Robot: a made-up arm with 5 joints.
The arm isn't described. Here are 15 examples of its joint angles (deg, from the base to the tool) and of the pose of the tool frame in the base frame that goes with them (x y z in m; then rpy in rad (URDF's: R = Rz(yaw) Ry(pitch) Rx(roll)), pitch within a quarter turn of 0, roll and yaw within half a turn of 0).
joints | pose
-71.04 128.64 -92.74 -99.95 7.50 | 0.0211 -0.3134 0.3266 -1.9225 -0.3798 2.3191
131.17 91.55 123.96 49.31 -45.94 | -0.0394 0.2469 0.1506 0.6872 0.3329 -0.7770
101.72 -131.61 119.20 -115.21 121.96 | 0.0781 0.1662 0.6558 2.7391 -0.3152 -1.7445
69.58 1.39 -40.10 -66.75 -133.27 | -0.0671 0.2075 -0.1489 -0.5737 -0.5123 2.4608
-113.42 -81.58 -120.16 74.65 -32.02 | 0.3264 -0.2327 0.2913 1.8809 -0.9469 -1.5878
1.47 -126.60 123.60 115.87 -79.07 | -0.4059 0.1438 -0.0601 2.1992 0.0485 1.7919
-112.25 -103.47 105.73 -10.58 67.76 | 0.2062 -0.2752 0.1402 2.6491 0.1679 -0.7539
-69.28 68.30 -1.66 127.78 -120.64 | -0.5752 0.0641 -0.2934 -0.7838 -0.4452 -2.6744
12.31 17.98 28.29 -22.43 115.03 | -0.2315 -0.0116 -0.1408 0.6046 -0.4136 -2.3130
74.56 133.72 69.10 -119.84 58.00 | -0.3386 0.7641 0.3832 -1.4814 -1.2047 -2.4295
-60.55 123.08 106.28 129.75 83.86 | 0.2626 -0.0367 -0.2745 1.2594 -1.2360 -0.5877
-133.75 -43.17 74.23 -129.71 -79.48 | 0.2434 -0.3687 -0.2221 -0.4689 -0.5637 1.0696
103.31 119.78 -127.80 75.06 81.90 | -0.3496 0.5928 0.0745 -0.8809 -1.1281 -2.8009
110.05 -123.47 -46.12 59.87 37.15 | 0.1498 0.2671 0.5104 3.0256 -0.2780 2.8605
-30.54 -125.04 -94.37 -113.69 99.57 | -0.1003 -0.3616 0.1248 -2.3499 -0.4431 -1.1578
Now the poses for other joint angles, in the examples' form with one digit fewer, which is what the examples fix.
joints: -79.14 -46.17 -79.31 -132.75 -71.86
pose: 0.023 -0.375 0.426 -3.022 0.772 -2.058
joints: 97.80 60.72 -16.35 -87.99 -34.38
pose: -0.356 0.113 -0.174 0.389 -0.114 -0.502
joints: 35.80 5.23 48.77 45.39 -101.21
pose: -0.016 0.434 -0.097 -0.207 -0.537 1.792
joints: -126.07 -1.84 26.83 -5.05 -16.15
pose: -0.035 -0.139 0.251 -2.765 0.086 -0.288
